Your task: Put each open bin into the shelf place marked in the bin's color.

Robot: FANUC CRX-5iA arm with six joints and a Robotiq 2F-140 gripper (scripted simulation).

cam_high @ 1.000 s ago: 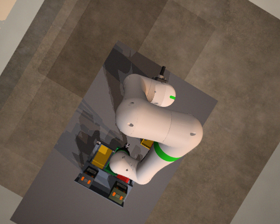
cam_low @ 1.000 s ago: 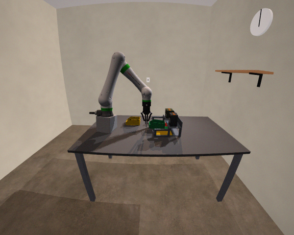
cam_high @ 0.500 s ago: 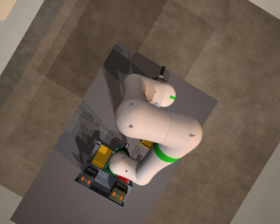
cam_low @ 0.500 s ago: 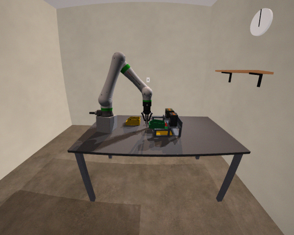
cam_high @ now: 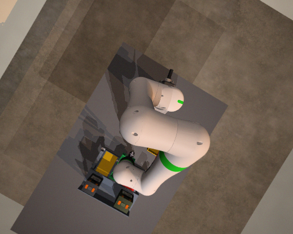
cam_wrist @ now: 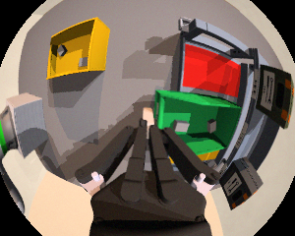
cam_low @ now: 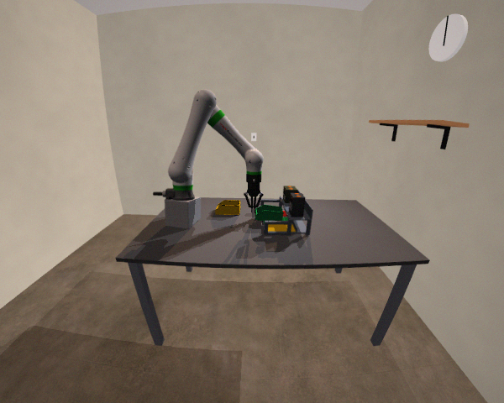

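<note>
Right now my hand is 10 cm short of the green bin, 2 cm to the left of it and 1 cm above it. From my hand the other things lie so: yellow-marked place 14 cm ahead, 14 cm to the right, 5 cm below; then red mark 18 cm ahead, 8 cm to the left, 5 cm below; then yellow bin 15 cm behind, 17 cm to the left, 2 cm below.
</note>
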